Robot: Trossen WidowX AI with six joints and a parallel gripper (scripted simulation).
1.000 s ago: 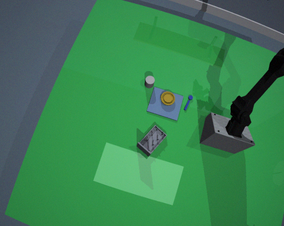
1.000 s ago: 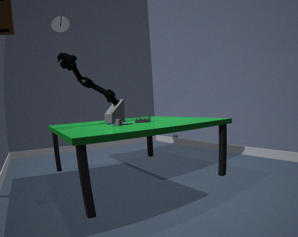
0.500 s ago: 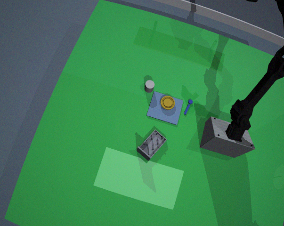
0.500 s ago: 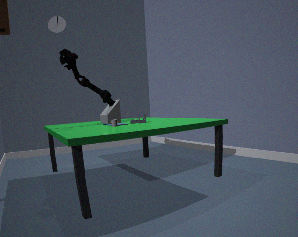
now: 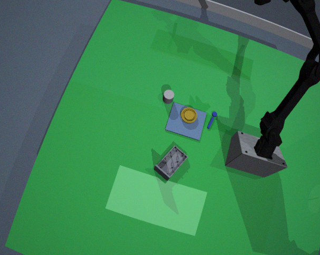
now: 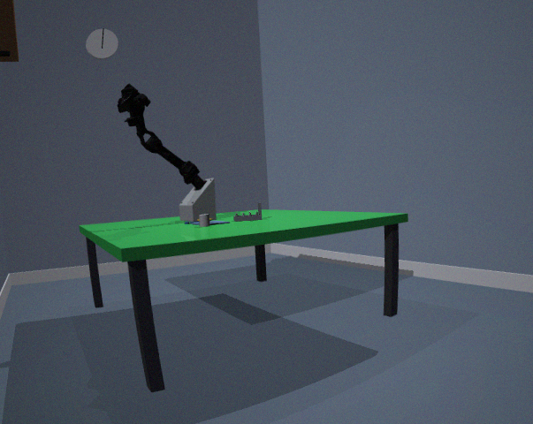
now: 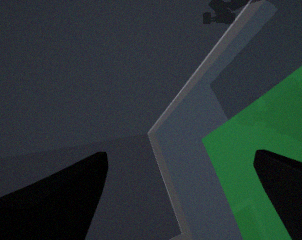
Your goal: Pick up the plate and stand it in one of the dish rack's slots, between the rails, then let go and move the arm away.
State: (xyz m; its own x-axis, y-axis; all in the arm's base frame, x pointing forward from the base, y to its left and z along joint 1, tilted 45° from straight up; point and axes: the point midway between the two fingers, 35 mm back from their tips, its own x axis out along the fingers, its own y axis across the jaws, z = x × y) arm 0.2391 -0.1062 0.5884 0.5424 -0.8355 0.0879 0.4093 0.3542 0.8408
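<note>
The yellow plate is 5 cm ahead of my gripper tip, 37 cm to the left of it and 51 cm below it. Round my gripper tip: dish rack (8 cm ahead, 59 cm to the left, 50 cm below); then cup (16 cm ahead, 31 cm to the left, 50 cm below); then blue mat (6 cm ahead, 39 cm to the left, 52 cm below).
</note>
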